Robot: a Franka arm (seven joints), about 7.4 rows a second.
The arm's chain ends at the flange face. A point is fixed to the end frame.
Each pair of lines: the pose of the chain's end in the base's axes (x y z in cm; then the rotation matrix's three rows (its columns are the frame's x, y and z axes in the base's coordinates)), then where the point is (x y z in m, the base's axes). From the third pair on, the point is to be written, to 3 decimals.
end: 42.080 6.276 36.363; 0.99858 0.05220 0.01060; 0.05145 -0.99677 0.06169; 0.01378 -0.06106 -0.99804
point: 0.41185 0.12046 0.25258
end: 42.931 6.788 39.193; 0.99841 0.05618 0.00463; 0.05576 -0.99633 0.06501; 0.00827 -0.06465 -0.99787
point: 0.41947 0.12590 0.28112
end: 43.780 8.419 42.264; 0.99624 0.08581 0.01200; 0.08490 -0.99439 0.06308; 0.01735 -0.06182 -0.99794
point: 0.427 0.142 0.312
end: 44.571 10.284 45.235; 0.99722 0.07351 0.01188; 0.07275 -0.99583 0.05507; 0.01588 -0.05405 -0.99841
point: 0.436 0.160 0.341
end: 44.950 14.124 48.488; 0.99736 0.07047 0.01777; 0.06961 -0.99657 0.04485; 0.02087 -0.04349 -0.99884
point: 0.440 0.197 0.373
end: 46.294 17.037 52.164; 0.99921 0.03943 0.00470; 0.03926 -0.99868 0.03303; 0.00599 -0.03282 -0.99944
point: 0.454 0.225 0.409
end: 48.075 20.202 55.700; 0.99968 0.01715 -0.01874; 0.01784 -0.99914 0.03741; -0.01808 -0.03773 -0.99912
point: 0.470 0.257 0.445
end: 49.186 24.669 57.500; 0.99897 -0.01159 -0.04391; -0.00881 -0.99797 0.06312; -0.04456 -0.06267 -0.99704
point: 0.480 0.305 0.465
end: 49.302 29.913 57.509; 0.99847 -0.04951 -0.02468; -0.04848 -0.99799 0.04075; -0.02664 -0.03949 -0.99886
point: 0.485 0.355 0.463
